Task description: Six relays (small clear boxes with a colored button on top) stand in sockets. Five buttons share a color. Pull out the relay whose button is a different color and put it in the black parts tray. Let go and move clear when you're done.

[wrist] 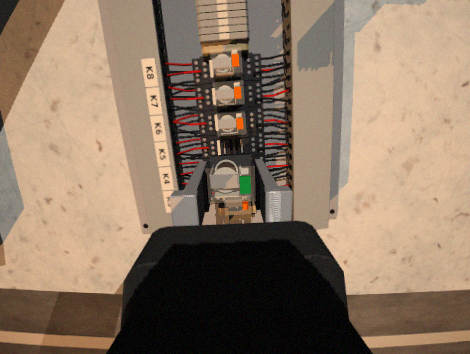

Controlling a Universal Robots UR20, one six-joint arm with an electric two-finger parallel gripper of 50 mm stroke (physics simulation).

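Places are measured from the arm's base along level axes (x right, y ahead, z up), in centimetres.
Pixels of known places: gripper, fingertip midpoint: (231, 175).
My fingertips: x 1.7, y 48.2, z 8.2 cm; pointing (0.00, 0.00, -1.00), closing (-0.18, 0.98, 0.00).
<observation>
Ahead of a thing's pixels: the offset from my fingertips to its top centre. "spot": to the spot under its first point.
My gripper (231, 175) is shut on the relay with the green button @[dx -0.3, dy -0.1, dz +3.2 cm] (231, 184), a clear box held upright between the two fingers. The relay is lifted out, above the sockets. An empty socket @[dx -1.6, dy -0.1, dz -10.4 cm] (231, 146) with dark slots shows just beyond it, in the row by the K5 label. Three relays with orange buttons @[dx -8.3, dy -1.6, dz -6.7 cm] (225, 64) @[dx -5.7, dy -1.0, dz -6.7 cm] (228, 95) @[dx -3.0, dy -0.4, dz -6.7 cm] (229, 124) stand in their sockets farther up the row. Part of another orange-button relay @[dx +5.1, dy +1.4, dz -6.7 cm] (245, 205) shows below the held one; the gripper hides the rest of the row. The black parts tray does not show in this view.
Grey wire ducts (127, 125) @[dx -6.5, dy +7.6, dz -9.3 cm] (314, 125) run along both sides of the row, with red and black wires leading to the sockets. A label strip @[spot: dx -1.3, dy -7.9, dz -9.3 cm] (157, 128) lies on the left duct. A ribbed light block @[dx -12.1, dy -2.4, dz -9.0 cm] (223, 20) stands at the top end of the row.
</observation>
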